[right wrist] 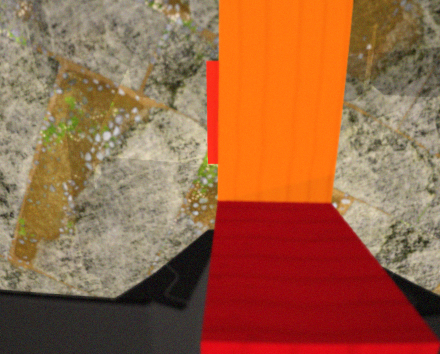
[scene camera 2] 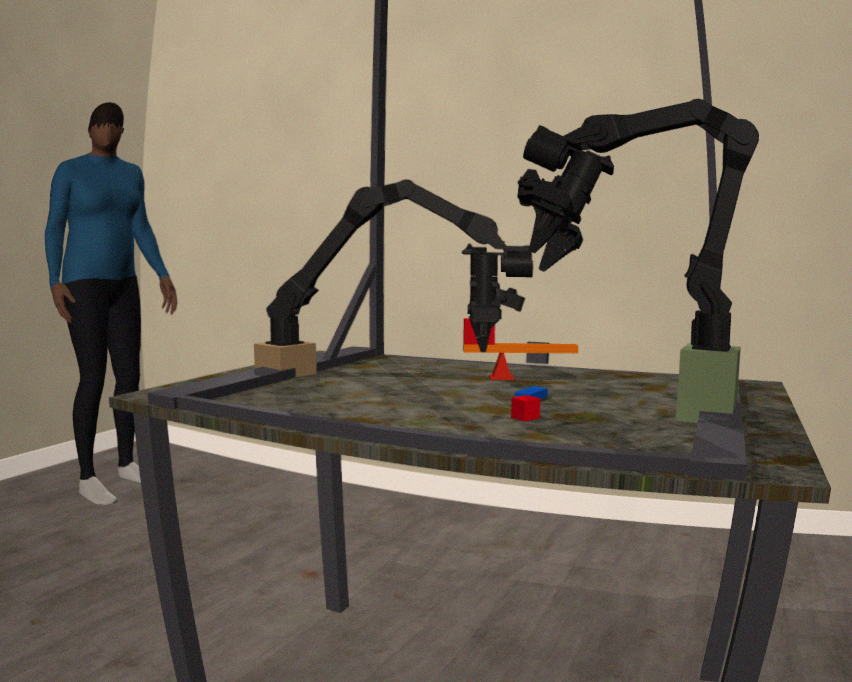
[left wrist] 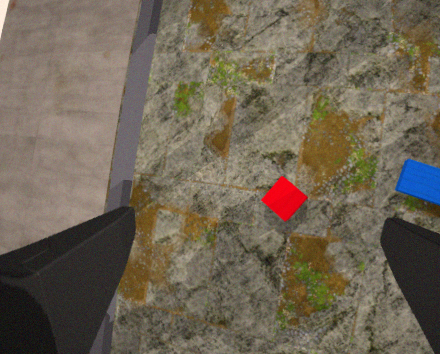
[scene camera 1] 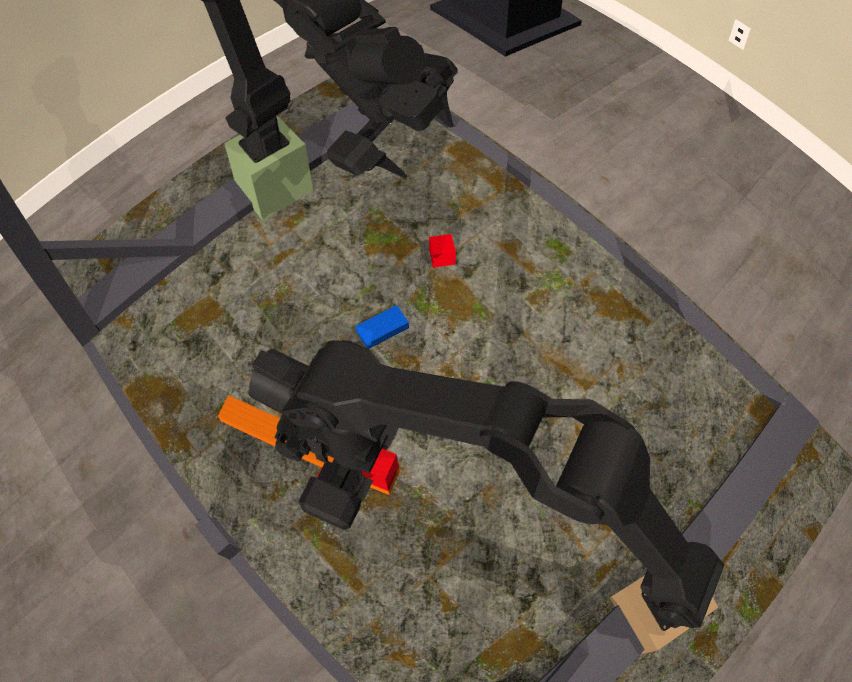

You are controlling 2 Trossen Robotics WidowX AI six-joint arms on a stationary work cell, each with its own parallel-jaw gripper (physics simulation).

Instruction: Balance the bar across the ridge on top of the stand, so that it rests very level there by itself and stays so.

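Frame: origin at the left arm's base, x ahead, y left, z up, level; centimetres.
Seen in the pictures: left gripper, fingertip midpoint: [scene camera 2: 536, 261] [left wrist: 261, 225] [scene camera 1: 427, 150]; right gripper, fingertip midpoint: [right wrist: 264, 243] [scene camera 2: 482, 351]; left arm's base, origin of the base link: [scene camera 2: 711, 348] [scene camera 1: 263, 143]; right arm's base, origin of the base link: [scene camera 2: 284, 343] [scene camera 1: 671, 599].
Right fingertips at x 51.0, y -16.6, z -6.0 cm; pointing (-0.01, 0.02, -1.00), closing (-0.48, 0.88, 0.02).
Offsets run from my right fingertips to a thing's middle.
The orange bar @[dx -7.1, dy -4.1, dz +3.3 cm] [scene camera 1: 248, 419] [scene camera 2: 554, 348] [right wrist: 285, 100] looks level in scene camera 2. A red block @[dx +0.8, dy +0.3, dz +4.2 cm] [scene camera 1: 384, 467] [scene camera 2: 471, 331] [right wrist: 300, 300] sits on its end at the picture's left there. The red stand [scene camera 2: 501, 368] [right wrist: 212, 112] is under the bar, nearer the block's end than the bar's other end. The bar's underside appears at the ridge; contact cannot be told for sure. My right gripper [scene camera 2: 483, 347] is shut on the bar beside the red block; its arm hides part of the bar in scene camera 1. My left gripper [scene camera 1: 427, 150] [scene camera 2: 538, 258] [left wrist: 261, 225] is open and empty, high above the table.
A loose red cube @[dx -22.0, dy +29.6, dz -4.0 cm] [scene camera 1: 441, 251] [scene camera 2: 525, 408] [left wrist: 284, 198] and a blue block @[dx -17.3, dy +15.3, dz -4.9 cm] [scene camera 1: 382, 325] [scene camera 2: 531, 393] [left wrist: 422, 181] lie on the table. My right arm spans above the table. Dark frame beams [scene camera 2: 426, 437] run along the table's edges.
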